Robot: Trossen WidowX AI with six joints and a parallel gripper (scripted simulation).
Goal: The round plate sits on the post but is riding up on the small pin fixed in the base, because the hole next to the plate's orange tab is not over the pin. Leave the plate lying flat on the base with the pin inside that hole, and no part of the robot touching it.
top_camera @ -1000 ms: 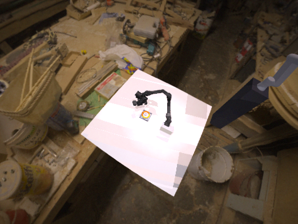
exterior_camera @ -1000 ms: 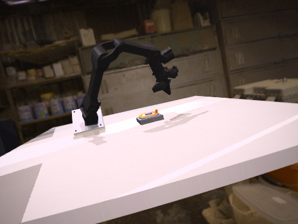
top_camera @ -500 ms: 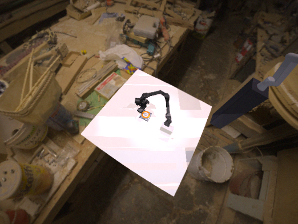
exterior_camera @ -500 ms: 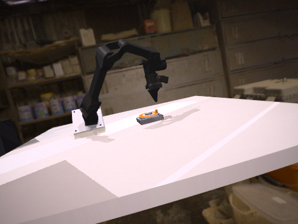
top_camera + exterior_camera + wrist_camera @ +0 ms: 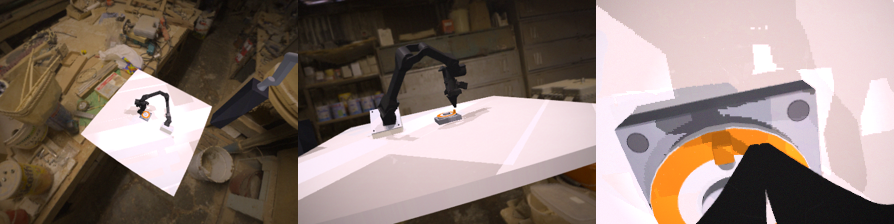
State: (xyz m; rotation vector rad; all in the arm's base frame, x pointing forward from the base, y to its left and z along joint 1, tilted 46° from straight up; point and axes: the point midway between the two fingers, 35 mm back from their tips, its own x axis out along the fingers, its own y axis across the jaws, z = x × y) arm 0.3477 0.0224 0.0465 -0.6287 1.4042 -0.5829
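Right now my gripper tip is 30 mm past the plate, 20 mm to the right of it and 20 mm above it. The rest, counted from my gripper tip: base (50 mm behind, 40 mm below, 20 mm to the left).
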